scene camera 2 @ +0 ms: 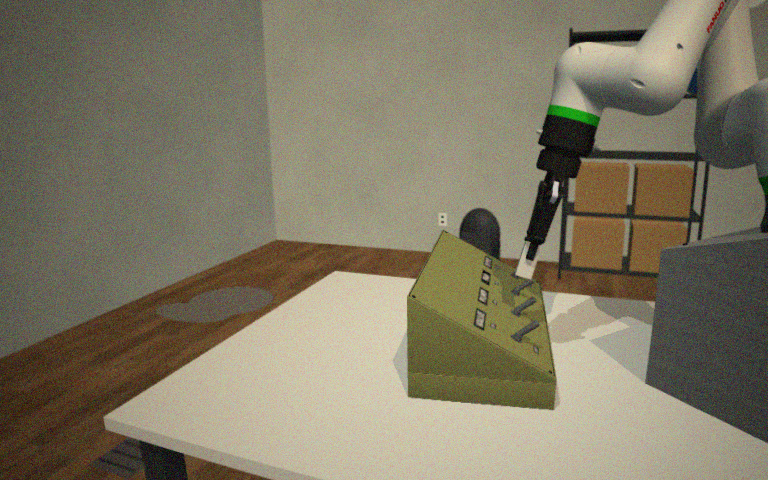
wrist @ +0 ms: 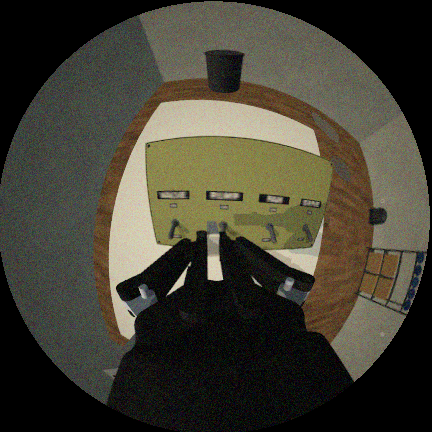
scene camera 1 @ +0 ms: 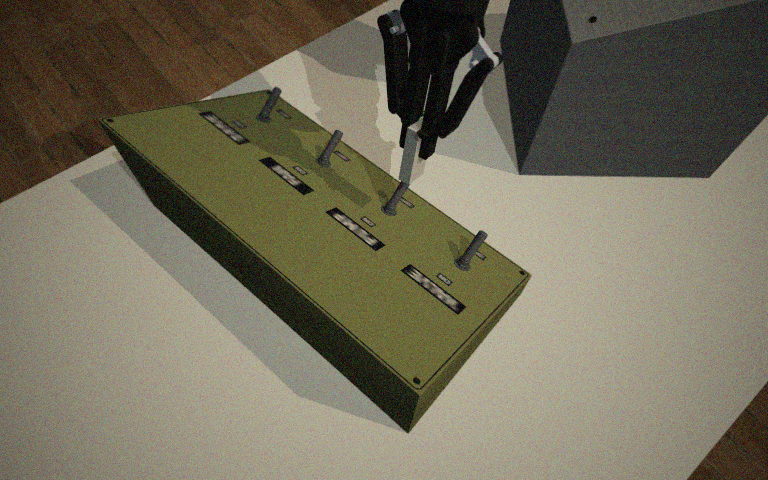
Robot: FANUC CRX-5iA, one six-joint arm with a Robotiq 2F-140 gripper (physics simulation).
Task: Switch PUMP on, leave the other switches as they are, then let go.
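Places are measured from the arm's base along level axes (x ahead, y left, z up), in metres.
Pixels of known places: gripper, fingertip midpoint: (scene camera 2: pixel 522 276) (wrist: pixel 211 229) (scene camera 1: pixel 410 176).
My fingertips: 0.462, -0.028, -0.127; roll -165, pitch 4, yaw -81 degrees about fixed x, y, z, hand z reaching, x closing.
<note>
Behind a point stands the place of what it marks, as x, y, z.
The olive control box (scene camera 1: pixel 226 192) {0.628, -0.162, -0.137} (scene camera 2: pixel 453 350) {0.560, 0.148, -0.209} (wrist: pixel 240 165) {0.600, -0.071, -0.147} has a sloped panel with a row of grey toggle levers. The label strips are too blurred to read, so which switch is PUMP cannot be told. In scene camera 1 the levers lean alike toward the panel's low edge. My gripper (scene camera 1: pixel 410 155) {0.462, -0.028, -0.127} (scene camera 2: pixel 526 267) {0.462, -0.028, -0.127} (wrist: pixel 211 229) {0.462, -0.028, -0.127} is shut with nothing between its pale fingertips. In scene camera 1 its tip overlaps the top of the third lever from the left (scene camera 1: pixel 394 199) {0.465, -0.049, -0.194}. In the wrist view the tip is just left of a lever (wrist: pixel 223 227) {0.468, -0.052, -0.196}. Contact cannot be told.
The box stands on a white table (scene camera 1: pixel 594 339) {0.373, 0.243, -0.307} (scene camera 2: pixel 283 350) {0.942, 0.042, -0.307}. A large grey block (scene camera 1: pixel 623 113) {0.154, 0.077, -0.166} (scene camera 2: pixel 713 322) {0.153, 0.078, -0.149} is on the robot's side of it. Beyond the table are a dark bin (scene camera 2: pixel 479 229) (wrist: pixel 224 72) and a shelf rack (scene camera 2: pixel 628 213) with brown boxes.
</note>
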